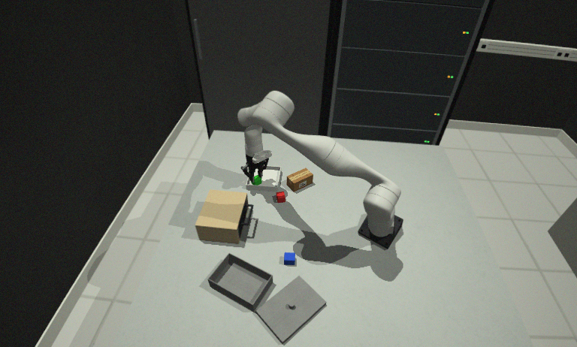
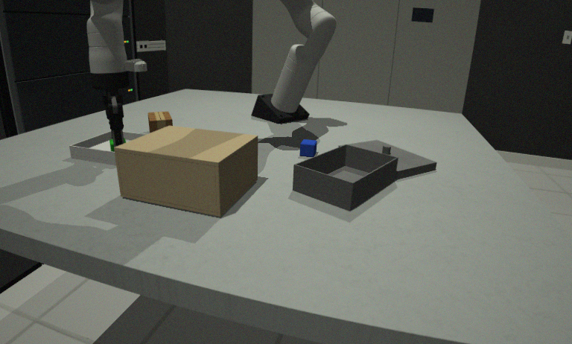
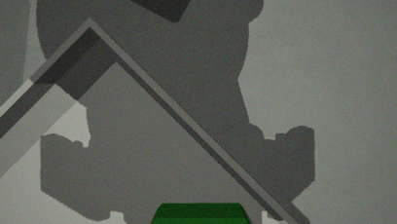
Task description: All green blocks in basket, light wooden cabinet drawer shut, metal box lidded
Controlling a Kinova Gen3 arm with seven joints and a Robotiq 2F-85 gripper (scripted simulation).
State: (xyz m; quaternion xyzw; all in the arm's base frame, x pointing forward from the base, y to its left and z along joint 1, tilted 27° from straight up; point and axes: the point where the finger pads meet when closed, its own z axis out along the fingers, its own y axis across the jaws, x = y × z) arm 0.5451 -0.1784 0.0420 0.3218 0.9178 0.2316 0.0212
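My gripper is now 40 mm to the left of the basket, 40 mm above it and 20 mm past it. The rest, counted from my hand: cabinet drawer (250 mm to the left, 30 mm ahead, 10 mm below); then red block (130 mm behind, 60 mm to the left, 40 mm below); then small cardboard box (190 mm behind, 60 mm to the right, 20 mm below).
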